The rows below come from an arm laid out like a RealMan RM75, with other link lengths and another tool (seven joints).
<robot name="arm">
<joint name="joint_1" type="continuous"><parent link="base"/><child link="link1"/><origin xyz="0 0 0.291" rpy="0 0 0"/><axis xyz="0 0 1"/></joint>
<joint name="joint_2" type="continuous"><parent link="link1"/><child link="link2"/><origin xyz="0 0 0" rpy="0 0 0"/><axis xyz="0 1 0"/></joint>
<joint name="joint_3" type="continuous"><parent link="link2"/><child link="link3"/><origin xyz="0 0 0.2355" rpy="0 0 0"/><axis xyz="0 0 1"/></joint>
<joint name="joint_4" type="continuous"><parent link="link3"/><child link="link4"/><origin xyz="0 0 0" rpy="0 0 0"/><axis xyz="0 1 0"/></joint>
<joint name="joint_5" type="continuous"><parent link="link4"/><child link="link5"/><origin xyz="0 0 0.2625" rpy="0 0 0"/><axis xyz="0 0 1"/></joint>
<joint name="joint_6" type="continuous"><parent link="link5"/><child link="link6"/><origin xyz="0 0 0" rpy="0 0 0"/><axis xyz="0 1 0"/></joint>
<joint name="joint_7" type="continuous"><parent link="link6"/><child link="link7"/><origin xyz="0 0 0.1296" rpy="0 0 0"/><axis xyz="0 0 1"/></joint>
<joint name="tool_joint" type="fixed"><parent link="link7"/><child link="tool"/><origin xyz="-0.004 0.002 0.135" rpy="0.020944 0 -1.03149"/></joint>
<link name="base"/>
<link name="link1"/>
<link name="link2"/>
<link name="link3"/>
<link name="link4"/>
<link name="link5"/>
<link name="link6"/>
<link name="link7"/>
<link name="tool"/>
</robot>
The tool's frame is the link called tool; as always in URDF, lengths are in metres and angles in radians. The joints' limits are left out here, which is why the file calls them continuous.
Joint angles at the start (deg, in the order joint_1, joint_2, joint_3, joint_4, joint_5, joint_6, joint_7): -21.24 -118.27 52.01 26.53 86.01 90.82 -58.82
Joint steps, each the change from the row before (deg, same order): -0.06 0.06 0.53 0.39 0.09 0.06 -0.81; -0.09 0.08 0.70 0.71 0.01 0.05 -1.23; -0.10 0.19 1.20 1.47 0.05 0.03 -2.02; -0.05 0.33 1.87 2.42 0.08 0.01 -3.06; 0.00 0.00 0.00 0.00 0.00 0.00 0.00; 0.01 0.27 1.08 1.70 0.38 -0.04 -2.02; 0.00 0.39 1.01 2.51 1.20 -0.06 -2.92; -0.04 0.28 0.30 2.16 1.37 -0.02 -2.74; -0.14 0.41 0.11 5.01 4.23 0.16 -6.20
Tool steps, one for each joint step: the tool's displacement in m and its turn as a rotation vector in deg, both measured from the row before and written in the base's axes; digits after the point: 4 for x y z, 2 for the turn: 0.0015 -0.0006 -0.0008 -0.77 0.04 -0.12; 0.0026 0.0000 -0.0001 -0.91 0.02 -0.16; 0.0042 0.0006 0.0007 -1.35 0.30 -0.40; 0.0061 0.0008 0.0014 -1.96 0.64 -0.62; 0.0000 0.0000 0.0000 0.00 0.00 0.00; 0.0029 0.0003 0.0009 -1.29 0.74 -0.36; 0.0024 0.0006 0.0017 -1.75 1.46 -0.34; 0.0012 0.0014 0.0025 -1.35 1.25 0.12; 0.0005 0.0019 0.0045 -3.06 3.55 0.55
